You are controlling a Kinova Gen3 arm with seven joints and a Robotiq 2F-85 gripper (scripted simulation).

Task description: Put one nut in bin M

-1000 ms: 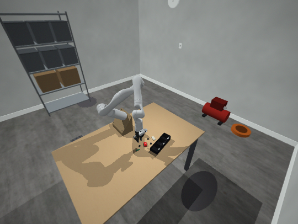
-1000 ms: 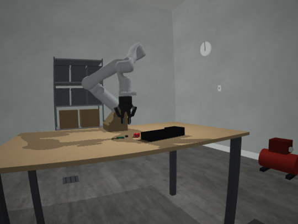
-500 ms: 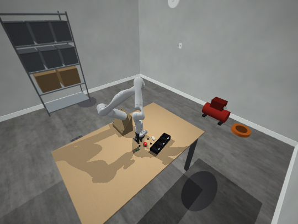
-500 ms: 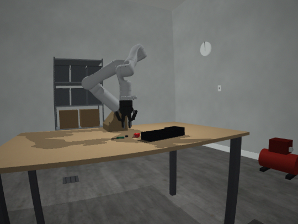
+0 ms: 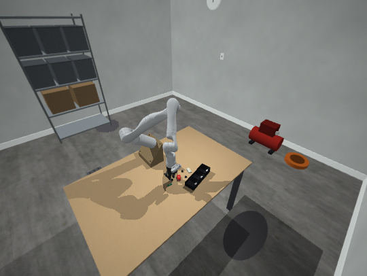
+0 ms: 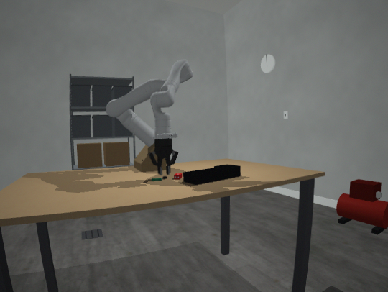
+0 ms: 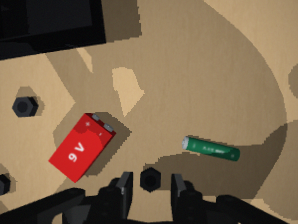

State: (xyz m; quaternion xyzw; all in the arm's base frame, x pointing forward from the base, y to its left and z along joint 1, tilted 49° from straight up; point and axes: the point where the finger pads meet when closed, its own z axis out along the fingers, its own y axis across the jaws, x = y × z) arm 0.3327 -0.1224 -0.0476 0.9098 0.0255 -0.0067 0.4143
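Right now my hand is 4 cm to the left of the green AA battery, 3 cm short of it and 3 cm above it. The rest, counted from my hand: black three-compartment bin (18 cm to the left, 12 cm ahead, 1 cm below); red 9V battery (5 cm to the left, 3 cm below, 3 cm ahead); white domino (18 cm to the left, 3 cm below, 1 cm ahead).
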